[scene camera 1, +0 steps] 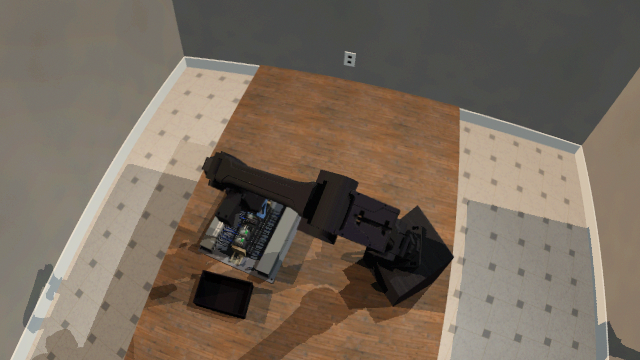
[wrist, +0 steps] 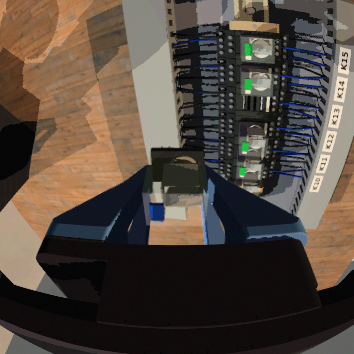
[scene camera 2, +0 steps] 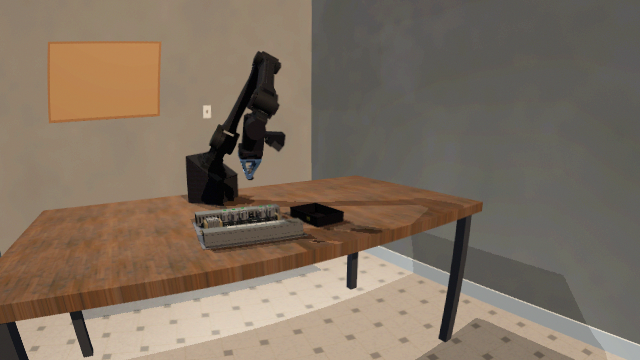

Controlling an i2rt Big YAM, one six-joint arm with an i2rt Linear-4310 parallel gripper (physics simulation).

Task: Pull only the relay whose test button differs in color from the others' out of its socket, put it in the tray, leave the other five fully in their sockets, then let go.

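Frame: origin at the arm's base, x ahead, y right, z down, level; millimetres.
Seen in the pictures: gripper, fingertip midpoint: (scene camera 1: 259, 215) (wrist: 175, 173) (scene camera 2: 248, 177); arm's base, link origin: (scene camera 1: 407, 246) (scene camera 2: 210, 165).
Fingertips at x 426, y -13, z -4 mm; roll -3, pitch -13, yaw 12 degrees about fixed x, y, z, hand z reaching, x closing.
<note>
Offsets run from my fingertips to a thing's top centre. Level surfaces: height alone.
My gripper (scene camera 1: 265, 209) (scene camera 2: 250, 176) (wrist: 175, 173) is shut on a relay {dx +4, dy -6, dz -37 mm} (wrist: 178, 182) with a clear case, dark base and blue test button {dx +1, dy -7, dz -37 mm} (wrist: 157, 212). It holds the relay in the air, well above the table and apart from the relay panel (scene camera 1: 280, 242) (scene camera 2: 252, 233). In the wrist view an empty socket {dx +48, dy +24, dz +127 mm} (wrist: 256, 103) shows between seated relays with green buttons: two above it {dx +57, dy -51, dz +90 mm} (wrist: 260, 49) {dx +54, dy -21, dz +90 mm} (wrist: 259, 82) and two below it {dx +46, dy +39, dz +89 mm} (wrist: 254, 146) {dx +39, dy +99, dz +90 mm} (wrist: 249, 171). The row's lowest end is partly hidden. The black tray {dx +61, dy -224, dz +124 mm} (scene camera 1: 220, 311) (scene camera 2: 327, 219) stands beside the panel's end.
Grey wire ducts {dx -53, dy +25, dz +117 mm} (wrist: 150, 65) flank the relay row, with blue and black wires between. Labels K10 to K15 {dx +146, dy +49, dz +117 mm} (wrist: 336, 116) run along one duct. A tan end block {dx +60, dy -70, dz +119 mm} (wrist: 254, 26) closes the row. The arm's base (scene camera 1: 417, 260) (scene camera 2: 197, 180) stands on the wooden table {dz +160 mm} (scene camera 1: 350, 125) (scene camera 2: 125, 240).
</note>
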